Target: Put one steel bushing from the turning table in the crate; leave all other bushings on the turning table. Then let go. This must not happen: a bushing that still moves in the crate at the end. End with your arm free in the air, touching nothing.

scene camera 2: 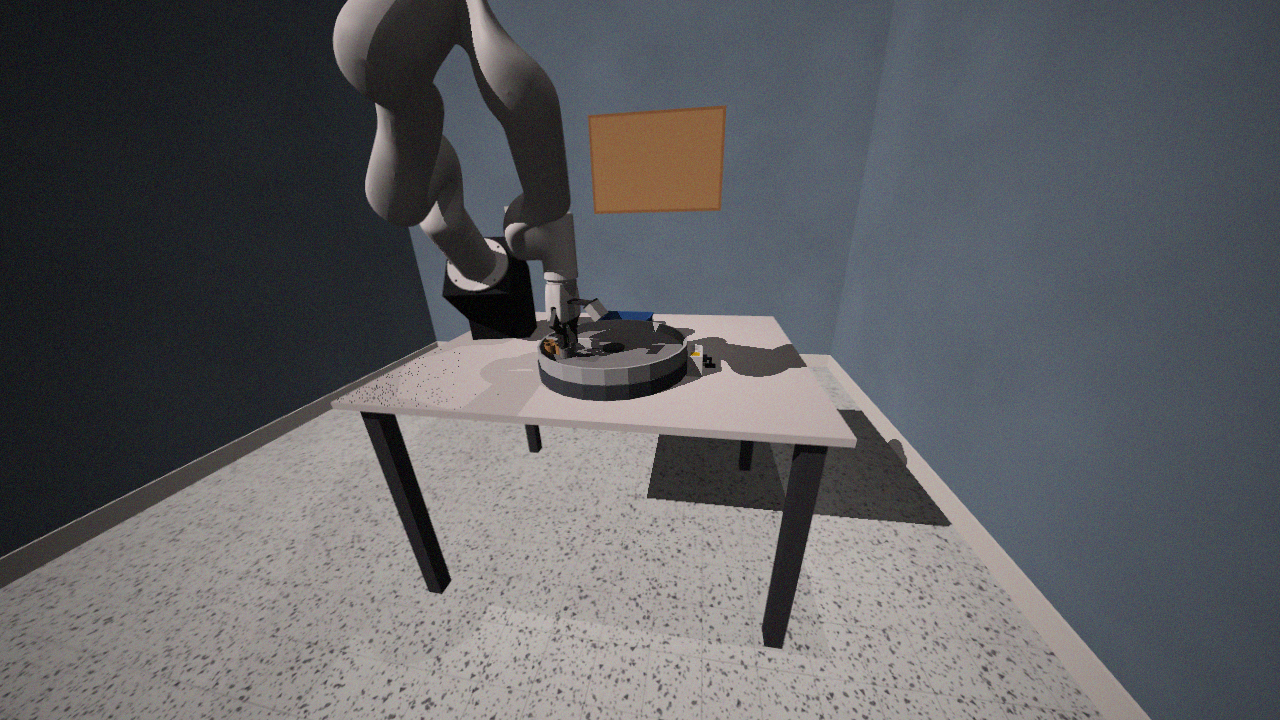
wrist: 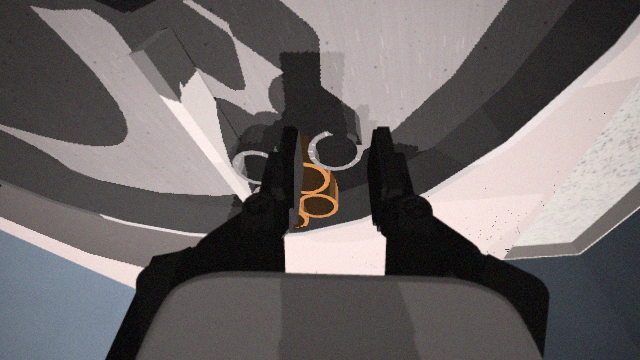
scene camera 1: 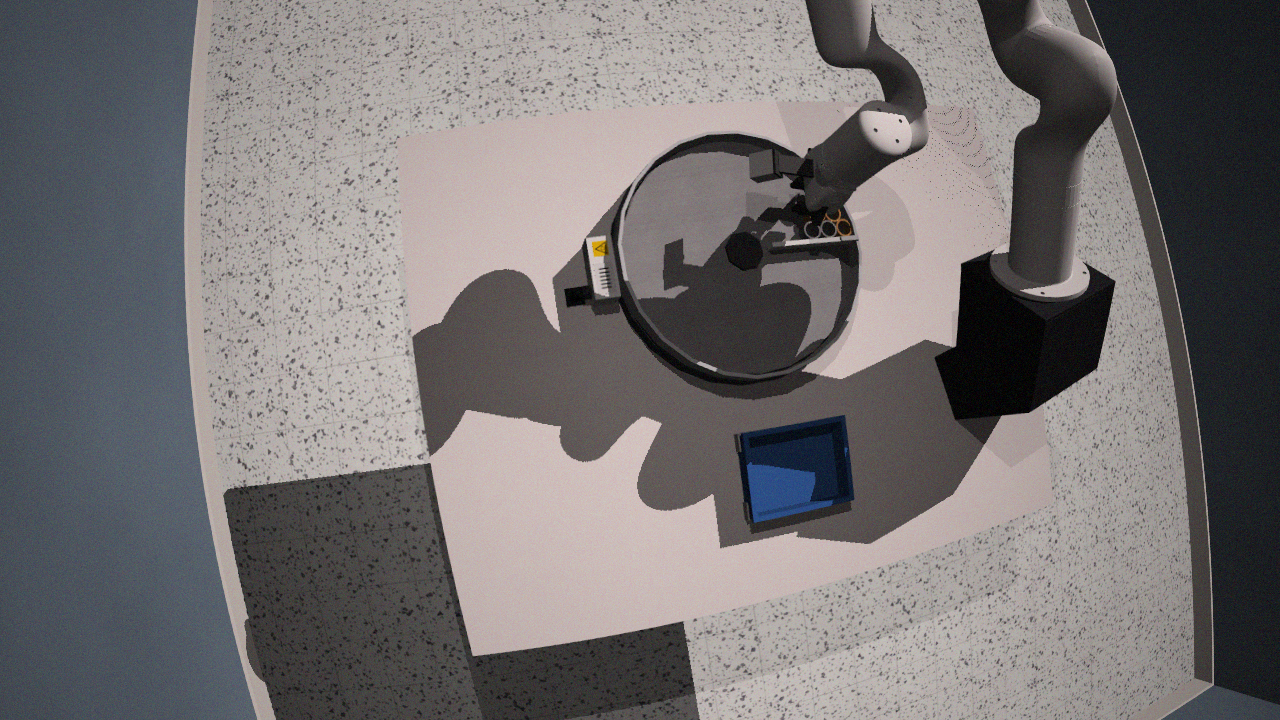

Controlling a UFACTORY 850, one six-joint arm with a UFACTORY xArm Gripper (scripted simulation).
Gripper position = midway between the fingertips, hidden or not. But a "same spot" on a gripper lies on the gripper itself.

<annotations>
gripper: scene camera 2 568,345; wrist; scene camera 1
same spot on gripper: (scene camera 1: pixel 816 217) = (wrist: pixel 144 318)
</annotations>
